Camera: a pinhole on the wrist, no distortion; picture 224 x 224 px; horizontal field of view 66.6 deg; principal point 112.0 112.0 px. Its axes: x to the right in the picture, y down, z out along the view. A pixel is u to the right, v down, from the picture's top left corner.
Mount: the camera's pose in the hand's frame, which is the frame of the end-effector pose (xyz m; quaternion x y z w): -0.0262 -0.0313 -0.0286 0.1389 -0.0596 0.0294 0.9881
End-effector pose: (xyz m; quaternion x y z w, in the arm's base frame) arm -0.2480 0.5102 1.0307 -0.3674 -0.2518 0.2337 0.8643
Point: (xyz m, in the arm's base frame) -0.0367 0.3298 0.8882
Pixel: behind the camera
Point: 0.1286 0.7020 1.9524
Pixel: outside the picture
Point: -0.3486 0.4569 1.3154
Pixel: 121 37
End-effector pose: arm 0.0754 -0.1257 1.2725 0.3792 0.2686 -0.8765 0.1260
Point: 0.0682 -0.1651 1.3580
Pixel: 83 216
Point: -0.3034 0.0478 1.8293
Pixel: 88 20
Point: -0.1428 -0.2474 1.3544
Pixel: 216 163
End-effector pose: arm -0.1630 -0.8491 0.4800 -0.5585 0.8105 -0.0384 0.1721
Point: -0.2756 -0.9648 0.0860
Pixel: outside the picture
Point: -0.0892 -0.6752 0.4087
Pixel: outside the picture
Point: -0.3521 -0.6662 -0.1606
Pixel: outside the picture
